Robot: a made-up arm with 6 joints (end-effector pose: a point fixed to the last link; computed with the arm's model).
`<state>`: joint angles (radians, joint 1 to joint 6).
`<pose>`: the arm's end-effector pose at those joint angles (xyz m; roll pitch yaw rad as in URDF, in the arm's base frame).
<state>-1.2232 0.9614 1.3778 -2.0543 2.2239 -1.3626</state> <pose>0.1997 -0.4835 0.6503 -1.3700 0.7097 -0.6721</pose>
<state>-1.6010 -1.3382 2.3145 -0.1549 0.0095 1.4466</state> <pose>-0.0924 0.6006 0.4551 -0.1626 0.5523 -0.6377</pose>
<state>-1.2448 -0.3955 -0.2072 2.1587 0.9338 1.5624</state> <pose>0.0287 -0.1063 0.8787 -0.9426 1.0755 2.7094</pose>
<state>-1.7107 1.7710 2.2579 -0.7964 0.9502 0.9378</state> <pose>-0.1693 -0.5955 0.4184 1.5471 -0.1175 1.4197</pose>
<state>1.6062 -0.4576 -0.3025 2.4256 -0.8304 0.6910</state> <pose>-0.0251 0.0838 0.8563 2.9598 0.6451 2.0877</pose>
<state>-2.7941 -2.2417 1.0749 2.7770 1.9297 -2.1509</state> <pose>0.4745 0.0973 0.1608 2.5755 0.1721 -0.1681</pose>
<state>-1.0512 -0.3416 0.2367 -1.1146 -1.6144 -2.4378</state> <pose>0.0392 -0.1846 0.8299 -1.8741 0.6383 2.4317</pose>
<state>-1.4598 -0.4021 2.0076 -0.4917 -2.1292 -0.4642</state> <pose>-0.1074 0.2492 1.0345 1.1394 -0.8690 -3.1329</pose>
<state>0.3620 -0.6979 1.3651 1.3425 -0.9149 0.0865</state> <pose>-0.3646 -0.2053 0.9541 1.3880 -0.2898 2.8669</pose>
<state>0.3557 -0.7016 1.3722 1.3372 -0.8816 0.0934</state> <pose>-0.3692 -0.2037 0.9513 1.4047 -0.2612 2.8409</pose>
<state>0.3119 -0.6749 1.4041 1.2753 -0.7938 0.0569</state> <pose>-0.3703 -0.1864 0.9570 1.4610 -0.1519 2.8234</pose>
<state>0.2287 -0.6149 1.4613 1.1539 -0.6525 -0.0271</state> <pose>-0.3639 -0.1536 0.9707 1.5644 0.0340 2.8406</pose>
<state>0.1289 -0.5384 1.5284 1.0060 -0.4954 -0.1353</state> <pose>-0.3487 -0.1176 0.9863 1.7068 0.2302 2.9165</pose>
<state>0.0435 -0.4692 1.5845 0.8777 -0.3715 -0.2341</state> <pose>-0.3293 -0.0910 0.9988 1.8534 0.3634 3.0312</pose>
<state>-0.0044 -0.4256 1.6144 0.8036 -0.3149 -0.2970</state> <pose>-0.3141 -0.0786 1.0068 1.9423 0.4104 3.1226</pose>
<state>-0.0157 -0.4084 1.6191 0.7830 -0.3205 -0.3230</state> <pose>-0.3059 -0.0765 1.0115 1.9547 0.3996 -3.1222</pose>
